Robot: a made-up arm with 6 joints.
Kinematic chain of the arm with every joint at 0, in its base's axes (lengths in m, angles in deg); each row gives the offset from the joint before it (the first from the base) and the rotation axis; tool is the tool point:
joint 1: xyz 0 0 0.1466 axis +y
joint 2: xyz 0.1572 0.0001 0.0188 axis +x
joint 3: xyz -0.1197 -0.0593 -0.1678 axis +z
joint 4: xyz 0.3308 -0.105 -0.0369 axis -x
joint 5: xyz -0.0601 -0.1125 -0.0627 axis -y
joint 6: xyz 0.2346 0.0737 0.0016 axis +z
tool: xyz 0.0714 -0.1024 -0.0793
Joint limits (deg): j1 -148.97..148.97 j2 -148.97..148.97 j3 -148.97..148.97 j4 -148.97..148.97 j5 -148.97..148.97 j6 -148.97..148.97
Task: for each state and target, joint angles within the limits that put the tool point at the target. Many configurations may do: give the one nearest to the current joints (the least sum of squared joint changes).
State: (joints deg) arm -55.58 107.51 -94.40 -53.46 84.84 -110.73
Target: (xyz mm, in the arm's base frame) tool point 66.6 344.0 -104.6
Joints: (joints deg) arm -57.13 119.93 -96.03 -48.18 105.67 -123.78
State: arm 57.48 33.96 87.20 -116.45 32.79 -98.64
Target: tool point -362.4 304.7 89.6
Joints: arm 66.66 -9.62 109.82 -106.99 32.57 -76.20
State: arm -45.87 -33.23 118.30 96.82 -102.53 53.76
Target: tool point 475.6 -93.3 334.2
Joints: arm -43.80 -44.93 102.93 83.06 -116.25 58.80
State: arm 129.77 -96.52 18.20 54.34 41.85 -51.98
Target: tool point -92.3 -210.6 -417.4
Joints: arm 125.30 -74.30 3.22 41.43 28.79 -62.52
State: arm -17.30 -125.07 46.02 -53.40 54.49 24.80
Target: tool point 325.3 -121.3 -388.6
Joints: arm 14.15 -79.41 71.87 -49.07 39.52 33.16
